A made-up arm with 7 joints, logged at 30 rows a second.
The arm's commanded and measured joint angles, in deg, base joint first. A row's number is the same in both.
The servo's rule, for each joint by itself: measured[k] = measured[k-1] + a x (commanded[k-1-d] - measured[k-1]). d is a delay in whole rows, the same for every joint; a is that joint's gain. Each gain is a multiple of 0.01, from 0.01 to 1. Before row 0 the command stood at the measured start. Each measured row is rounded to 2 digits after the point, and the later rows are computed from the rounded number. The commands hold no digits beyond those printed.
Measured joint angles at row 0: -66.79 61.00 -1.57 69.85 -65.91 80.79 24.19
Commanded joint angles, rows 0 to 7: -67.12 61.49 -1.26 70.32 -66.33 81.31 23.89; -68.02 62.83 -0.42 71.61 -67.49 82.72 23.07; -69.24 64.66 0.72 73.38 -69.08 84.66 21.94; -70.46 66.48 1.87 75.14 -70.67 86.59 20.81; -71.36 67.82 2.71 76.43 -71.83 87.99 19.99; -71.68 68.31 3.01 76.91 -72.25 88.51 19.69; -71.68 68.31 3.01 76.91 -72.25 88.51 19.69; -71.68 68.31 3.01 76.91 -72.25 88.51 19.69
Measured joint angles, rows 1 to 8: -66.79 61.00 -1.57 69.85 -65.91 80.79 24.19; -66.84 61.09 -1.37 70.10 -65.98 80.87 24.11; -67.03 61.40 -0.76 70.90 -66.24 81.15 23.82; -67.38 61.99 0.19 72.21 -66.72 81.68 23.29; -67.87 62.80 1.27 73.76 -67.39 82.42 22.60; -68.43 63.70 2.19 75.18 -68.14 83.26 21.87; -68.95 64.53 2.71 76.10 -68.84 84.05 21.26; -69.39 65.21 2.90 76.53 -69.42 84.72 20.82
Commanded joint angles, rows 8 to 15: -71.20 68.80 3.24 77.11 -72.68 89.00 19.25; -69.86 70.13 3.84 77.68 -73.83 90.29 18.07; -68.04 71.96 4.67 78.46 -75.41 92.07 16.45; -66.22 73.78 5.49 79.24 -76.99 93.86 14.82; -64.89 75.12 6.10 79.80 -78.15 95.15 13.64; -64.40 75.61 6.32 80.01 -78.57 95.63 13.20; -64.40 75.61 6.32 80.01 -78.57 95.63 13.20; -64.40 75.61 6.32 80.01 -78.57 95.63 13.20
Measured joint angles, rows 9 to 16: -69.76 65.77 2.97 76.73 -69.90 85.29 20.50; -69.99 66.32 3.14 76.93 -70.37 85.85 20.15; -69.97 67.01 3.59 77.33 -70.96 86.52 19.57; -69.66 67.90 4.28 77.93 -71.72 87.35 18.70; -69.11 68.96 5.05 78.62 -72.62 88.33 17.61; -68.43 70.07 5.72 79.25 -73.56 89.35 16.50; -67.79 71.07 6.10 79.65 -74.41 90.29 15.58; -67.25 71.89 6.24 79.84 -75.12 91.09 14.91
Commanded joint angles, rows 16 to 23: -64.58 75.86 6.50 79.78 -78.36 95.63 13.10; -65.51 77.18 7.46 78.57 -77.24 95.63 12.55; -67.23 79.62 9.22 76.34 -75.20 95.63 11.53; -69.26 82.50 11.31 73.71 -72.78 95.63 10.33; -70.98 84.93 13.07 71.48 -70.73 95.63 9.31; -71.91 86.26 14.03 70.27 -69.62 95.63 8.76; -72.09 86.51 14.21 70.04 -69.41 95.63 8.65; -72.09 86.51 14.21 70.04 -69.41 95.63 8.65
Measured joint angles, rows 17 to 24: -66.79 72.56 6.29 79.93 -75.71 91.77 14.43; -66.44 73.15 6.42 79.85 -76.16 92.35 14.06; -66.29 73.88 7.09 79.17 -76.34 92.84 13.64; -66.44 74.91 8.45 77.67 -76.15 93.26 13.05; -66.89 76.28 10.28 75.57 -75.58 93.62 12.29; -67.54 77.84 12.07 73.40 -74.76 93.92 11.46; -68.24 79.36 13.32 71.74 -73.89 94.18 10.70; -68.86 80.65 13.89 70.84 -73.13 94.40 10.13
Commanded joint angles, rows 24 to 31: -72.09 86.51 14.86 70.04 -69.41 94.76 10.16; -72.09 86.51 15.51 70.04 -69.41 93.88 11.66; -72.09 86.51 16.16 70.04 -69.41 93.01 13.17; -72.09 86.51 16.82 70.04 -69.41 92.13 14.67; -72.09 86.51 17.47 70.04 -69.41 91.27 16.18; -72.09 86.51 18.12 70.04 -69.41 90.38 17.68; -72.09 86.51 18.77 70.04 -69.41 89.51 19.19; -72.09 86.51 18.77 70.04 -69.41 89.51 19.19
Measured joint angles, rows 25 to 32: -69.38 81.70 14.09 70.42 -72.50 94.58 9.72; -69.81 82.57 14.58 70.22 -71.97 94.61 9.84; -70.17 83.28 15.18 70.12 -71.53 94.50 10.35; -70.48 83.86 15.81 70.08 -71.17 94.28 11.14; -70.74 84.34 16.46 70.06 -70.87 93.96 12.13; -70.96 84.73 17.11 70.05 -70.62 93.56 13.26; -71.14 85.05 17.76 70.04 -70.41 93.08 14.50; -71.29 85.31 18.41 70.04 -70.24 92.54 15.81
